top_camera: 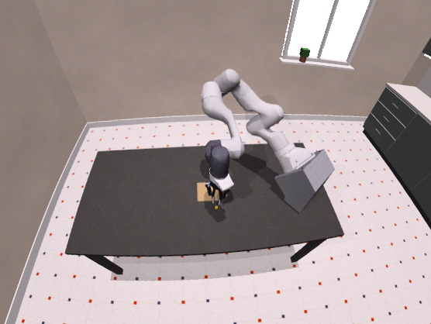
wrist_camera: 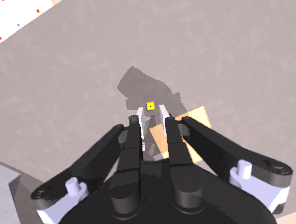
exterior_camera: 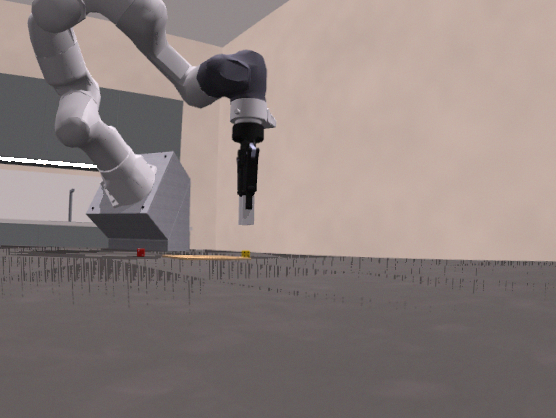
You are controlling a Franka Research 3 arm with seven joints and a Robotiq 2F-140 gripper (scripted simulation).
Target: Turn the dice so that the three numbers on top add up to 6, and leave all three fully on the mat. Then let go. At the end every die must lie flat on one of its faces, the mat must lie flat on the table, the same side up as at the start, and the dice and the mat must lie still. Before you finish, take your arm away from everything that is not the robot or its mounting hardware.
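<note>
The yellow die is 100 mm below my hand. The rest, counted from my hand: tan mat: 130 mm to the right, 110 mm below; red die: 220 mm to the right, 110 mm behind, 100 mm below; white die: 100 mm below, 90 mm behind, 60 mm to the right.
</note>
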